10 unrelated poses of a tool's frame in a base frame.
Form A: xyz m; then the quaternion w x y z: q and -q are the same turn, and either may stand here.
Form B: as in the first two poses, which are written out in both.
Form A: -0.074 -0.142 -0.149 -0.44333 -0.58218 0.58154 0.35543
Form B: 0.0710 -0.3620 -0.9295 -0.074; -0.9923 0.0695 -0.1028 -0.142; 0.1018 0.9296 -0.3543 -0.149; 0 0 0 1
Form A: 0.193 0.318 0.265 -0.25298 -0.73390 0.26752 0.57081
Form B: 0.2052 -0.1039 -0.9732 0.193; -0.6815 -0.7289 -0.0659 0.318; -0.7025 0.6767 -0.2204 0.265; 0 0 0 1
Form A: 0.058 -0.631 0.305 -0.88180 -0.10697 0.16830 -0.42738
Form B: 0.5780 -0.7897 -0.2054 0.058; 0.7177 0.6118 -0.3325 -0.631; 0.3883 0.0448 0.9205 0.305; 0 0 0 1
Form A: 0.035 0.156 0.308 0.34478 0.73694 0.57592 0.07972
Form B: 0.3239 0.7939 0.5146 0.035; 0.9038 -0.0989 -0.4163 0.156; -0.2796 0.6000 -0.7495 0.308; 0 0 0 1
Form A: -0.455 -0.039 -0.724 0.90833 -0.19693 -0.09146 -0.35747
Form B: 0.7277 0.6854 -0.0254 -0.455; -0.6134 0.6669 0.4231 -0.039; 0.3069 -0.2924 0.9057 -0.724; 0 0 0 1
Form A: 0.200 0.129 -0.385 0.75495 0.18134 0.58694 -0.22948
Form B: 0.2057 0.5594 0.8030 0.200; -0.1336 0.8289 -0.5432 0.129; -0.9695 0.0044 0.2452 -0.385; 0 0 0 1
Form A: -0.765 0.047 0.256 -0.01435 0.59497 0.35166 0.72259
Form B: -0.2916 0.4392 0.8497 -0.765; 0.3977 -0.7523 0.5253 0.047; 0.8699 0.4911 0.0447 0.256; 0 0 0 1
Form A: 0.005 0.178 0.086 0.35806 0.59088 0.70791 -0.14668
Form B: -0.0453 0.9416 0.3336 0.005; 0.7315 0.2587 -0.6308 0.178; -0.6803 0.2155 -0.7006 0.086; 0 0 0 1
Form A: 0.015 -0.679 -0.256 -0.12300 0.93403 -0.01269 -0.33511
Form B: 0.7751 -0.1061 -0.6229 0.015; 0.0587 -0.9694 0.2383 -0.679; -0.6291 -0.2213 -0.7451 -0.256; 0 0 0 1
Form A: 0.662 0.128 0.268 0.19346 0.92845 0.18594 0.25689
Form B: 0.7989 0.2459 0.5490 0.662; 0.4447 -0.8560 -0.2637 0.128; 0.4051 0.4548 -0.7932 0.268; 0 0 0 1
